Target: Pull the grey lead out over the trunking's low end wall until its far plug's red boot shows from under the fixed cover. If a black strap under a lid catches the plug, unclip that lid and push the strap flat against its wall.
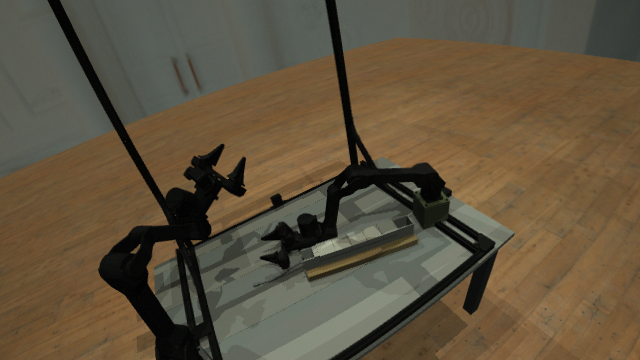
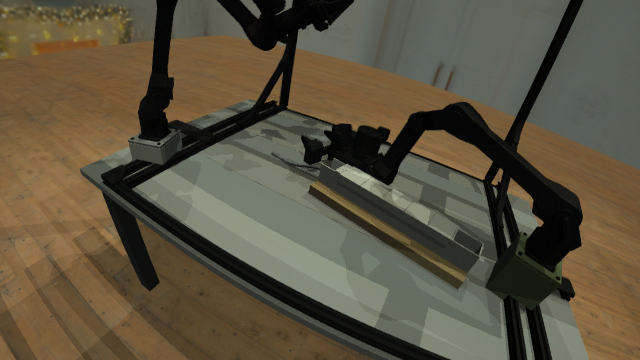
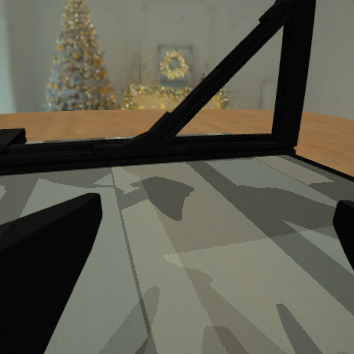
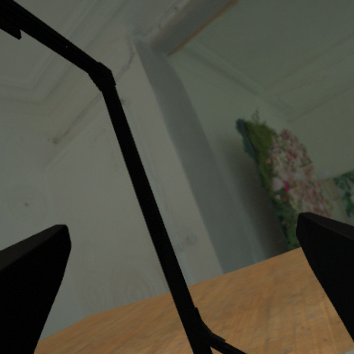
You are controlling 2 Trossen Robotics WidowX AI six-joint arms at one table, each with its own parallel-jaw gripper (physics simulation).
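Seen in the pictures: left gripper, fingertip midpoint: (image 1: 260, 248) (image 2: 313, 133) (image 3: 218, 208); right gripper, fingertip midpoint: (image 1: 233, 150) (image 4: 184, 230); left arm's base, origin of the base link: (image 1: 431, 196) (image 2: 540, 255); right arm's base, origin of the base link: (image 2: 155, 134).
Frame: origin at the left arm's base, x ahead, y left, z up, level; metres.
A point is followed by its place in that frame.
Observation:
The grey trunking (image 1: 360, 248) @[x 0.304, y 0.102, z -0.047 m] (image 2: 400, 215) @[x 0.280, y 0.098, z -0.044 m] lies on the table with pale lids (image 1: 372, 231) @[x 0.249, y 0.064, z -0.031 m] (image 2: 420, 212) @[x 0.252, y 0.067, z -0.031 m] along its top. Its right end is uncovered. The thin grey lead (image 1: 270, 279) @[x 0.632, y 0.109, z -0.101 m] (image 2: 290, 162) @[x 0.619, y 0.106, z -0.098 m] runs out of its left end onto the table. My left gripper (image 1: 263, 248) @[x 0.651, y -0.001, z -0.046 m] (image 2: 316, 136) @[x 0.651, y -0.001, z -0.046 m] (image 3: 218, 208) @[x 0.651, y -0.001, z -0.046 m] is open and empty, low beside the trunking's left end and behind the lead. My right gripper (image 1: 233, 152) @[x 0.605, y 0.001, z 0.353 m] (image 4: 184, 230) @[x 0.605, y 0.001, z 0.353 m] is open and empty, raised high and tilted upward, far from the trunking. Red boot and black straps do not show; which cover is fixed I cannot tell.
A wooden strip (image 1: 362, 257) @[x 0.305, y 0.119, z -0.084 m] (image 2: 385, 237) @[x 0.282, y 0.124, z -0.094 m] lies along the trunking's near side. The left arm reaches over the trunking from its green base block (image 1: 431, 209) @[x 0.023, y 0.050, z -0.017 m] (image 2: 525, 275) @[x 0.008, y 0.050, z -0.028 m]. Black frame rails and tall posts (image 1: 340, 80) @[x 0.191, y -0.452, z 0.355 m] (image 2: 545, 75) @[x 0.171, y -0.438, z 0.306 m] edge the table.

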